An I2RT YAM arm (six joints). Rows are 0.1 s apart.
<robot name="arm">
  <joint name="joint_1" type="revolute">
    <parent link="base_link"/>
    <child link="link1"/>
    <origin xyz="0 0 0.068"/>
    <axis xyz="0 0 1"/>
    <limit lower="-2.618" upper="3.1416"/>
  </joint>
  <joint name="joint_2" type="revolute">
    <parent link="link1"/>
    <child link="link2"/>
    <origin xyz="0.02 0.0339 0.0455"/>
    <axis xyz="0 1 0"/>
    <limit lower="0" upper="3.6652"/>
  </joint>
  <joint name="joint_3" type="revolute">
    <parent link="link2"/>
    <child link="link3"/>
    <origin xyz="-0.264 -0.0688 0"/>
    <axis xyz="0 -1 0"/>
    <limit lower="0" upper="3.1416"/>
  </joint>
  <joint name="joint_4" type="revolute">
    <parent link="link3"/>
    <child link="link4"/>
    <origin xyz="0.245 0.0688 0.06"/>
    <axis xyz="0 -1 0"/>
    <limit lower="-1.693" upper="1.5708"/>
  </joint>
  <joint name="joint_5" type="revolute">
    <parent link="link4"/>
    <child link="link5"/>
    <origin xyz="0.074 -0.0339 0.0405"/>
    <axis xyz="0 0 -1"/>
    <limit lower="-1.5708" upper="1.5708"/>
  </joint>
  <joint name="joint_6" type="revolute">
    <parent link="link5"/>
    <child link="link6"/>
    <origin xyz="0.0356 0 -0.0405"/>
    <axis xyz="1 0 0"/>
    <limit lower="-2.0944" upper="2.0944"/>
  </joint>
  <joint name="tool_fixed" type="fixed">
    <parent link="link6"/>
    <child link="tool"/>
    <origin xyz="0 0 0" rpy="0 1.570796 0"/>
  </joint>
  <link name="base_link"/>
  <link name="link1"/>
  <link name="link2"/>
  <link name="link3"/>
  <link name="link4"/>
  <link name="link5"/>
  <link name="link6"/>
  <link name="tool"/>
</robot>
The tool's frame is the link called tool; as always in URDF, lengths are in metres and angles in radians.
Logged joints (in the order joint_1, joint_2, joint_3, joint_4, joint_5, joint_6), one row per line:
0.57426 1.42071 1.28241 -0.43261 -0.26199 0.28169
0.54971 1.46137 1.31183 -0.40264 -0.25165 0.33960
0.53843 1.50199 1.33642 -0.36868 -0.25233 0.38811
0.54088 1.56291 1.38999 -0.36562 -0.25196 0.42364
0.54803 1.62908 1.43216 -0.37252 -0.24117 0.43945
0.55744 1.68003 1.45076 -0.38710 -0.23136 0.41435
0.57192 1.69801 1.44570 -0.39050 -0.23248 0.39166
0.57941 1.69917 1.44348 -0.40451 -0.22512 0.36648
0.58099 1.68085 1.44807 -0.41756 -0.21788 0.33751
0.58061 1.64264 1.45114 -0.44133 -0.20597 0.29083
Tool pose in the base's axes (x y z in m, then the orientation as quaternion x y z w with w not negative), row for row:
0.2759 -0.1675 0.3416 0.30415 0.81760 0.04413 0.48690
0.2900 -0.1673 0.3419 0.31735 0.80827 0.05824 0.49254
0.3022 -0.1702 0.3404 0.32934 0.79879 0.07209 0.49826
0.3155 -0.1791 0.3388 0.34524 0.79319 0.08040 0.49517
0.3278 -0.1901 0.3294 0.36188 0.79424 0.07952 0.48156
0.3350 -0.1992 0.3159 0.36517 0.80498 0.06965 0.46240
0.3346 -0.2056 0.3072 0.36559 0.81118 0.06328 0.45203
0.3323 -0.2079 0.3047 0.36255 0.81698 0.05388 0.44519
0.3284 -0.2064 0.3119 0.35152 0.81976 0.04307 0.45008
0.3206 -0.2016 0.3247 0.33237 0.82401 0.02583 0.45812
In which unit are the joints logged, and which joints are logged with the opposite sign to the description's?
The joints are logged in radians. Opposite sign: joint_1.
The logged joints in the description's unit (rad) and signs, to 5 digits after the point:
-0.57426 1.42071 1.28241 -0.43261 -0.26199 0.28169
-0.54971 1.46137 1.31183 -0.40264 -0.25165 0.33960
-0.53843 1.50199 1.33642 -0.36868 -0.25233 0.38811
-0.54088 1.56291 1.38999 -0.36562 -0.25196 0.42364
-0.54803 1.62908 1.43216 -0.37252 -0.24117 0.43945
-0.55744 1.68003 1.45076 -0.38710 -0.23136 0.41435
-0.57192 1.69801 1.44570 -0.39050 -0.23248 0.39166
-0.57941 1.69917 1.44348 -0.40451 -0.22512 0.36648
-0.58099 1.68085 1.44807 -0.41756 -0.21788 0.33751
-0.58061 1.64264 1.45114 -0.44133 -0.20597 0.29083

